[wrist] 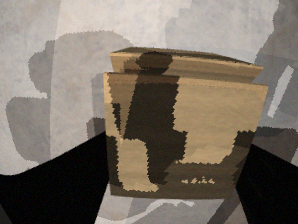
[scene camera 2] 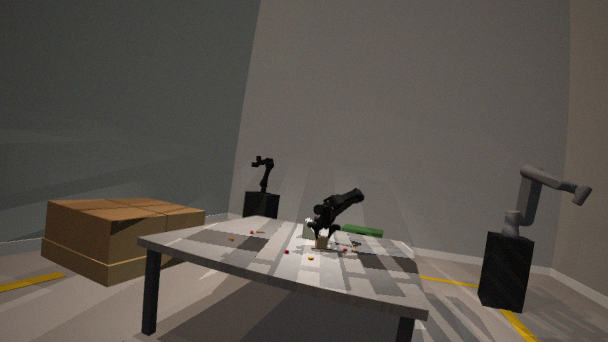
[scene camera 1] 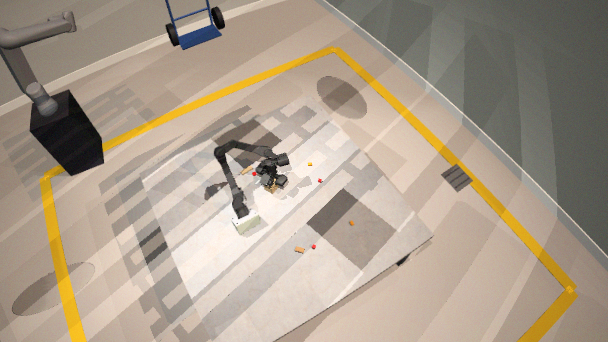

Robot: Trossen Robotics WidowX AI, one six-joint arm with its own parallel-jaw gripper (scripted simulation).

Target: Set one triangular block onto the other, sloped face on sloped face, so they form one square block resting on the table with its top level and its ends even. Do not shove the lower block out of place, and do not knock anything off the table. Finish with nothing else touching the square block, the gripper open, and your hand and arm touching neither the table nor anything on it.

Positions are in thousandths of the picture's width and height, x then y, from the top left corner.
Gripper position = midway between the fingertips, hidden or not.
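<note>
One tan triangular block (wrist: 582, 279) is visible; another tan triangular block (wrist: 562, 614) is carried by my gripper (wrist: 582, 623).
</note>
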